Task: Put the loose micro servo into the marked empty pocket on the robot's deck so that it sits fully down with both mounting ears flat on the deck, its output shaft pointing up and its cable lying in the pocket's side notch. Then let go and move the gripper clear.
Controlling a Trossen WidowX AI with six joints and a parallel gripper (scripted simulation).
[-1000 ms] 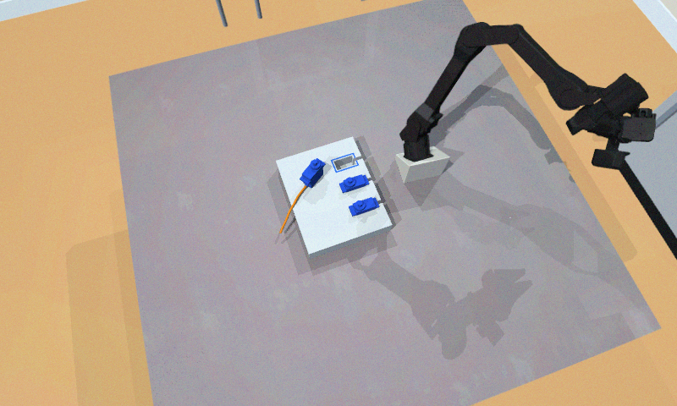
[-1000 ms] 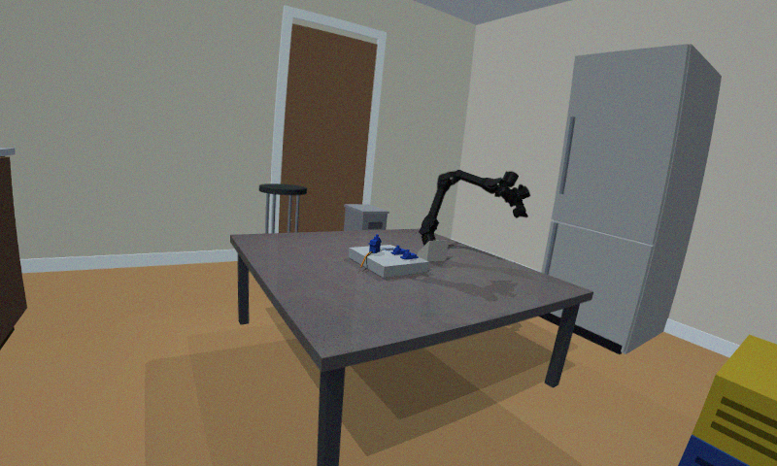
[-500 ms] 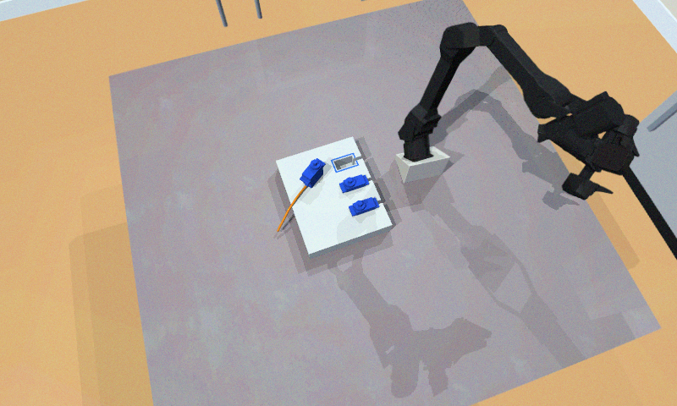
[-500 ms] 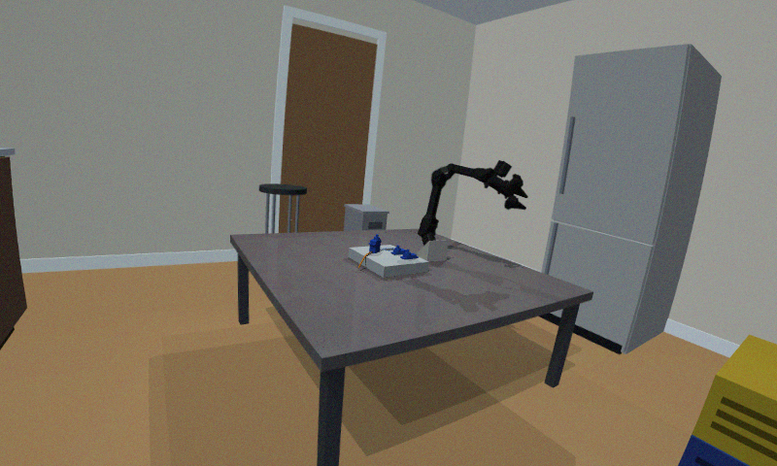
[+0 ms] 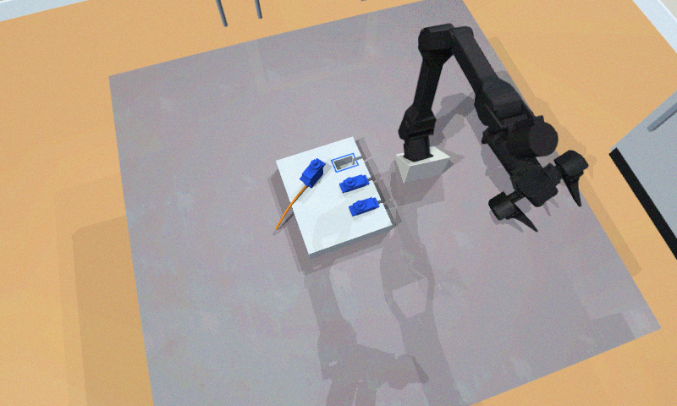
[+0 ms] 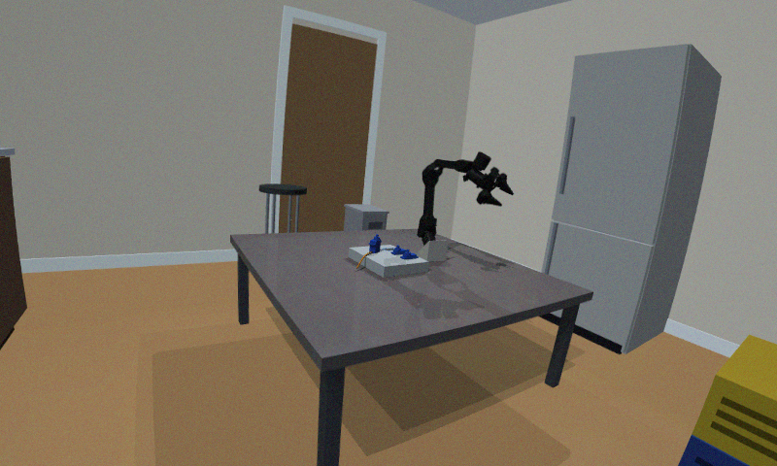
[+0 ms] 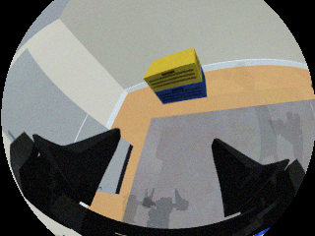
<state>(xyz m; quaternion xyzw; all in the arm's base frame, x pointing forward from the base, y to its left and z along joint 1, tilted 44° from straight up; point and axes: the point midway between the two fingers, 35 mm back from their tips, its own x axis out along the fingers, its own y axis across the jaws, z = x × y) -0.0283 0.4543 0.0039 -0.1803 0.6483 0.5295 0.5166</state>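
Right now my gripper tip is 39 cm short of the white deck, 35 cm to the left of it and 34 cm above it.
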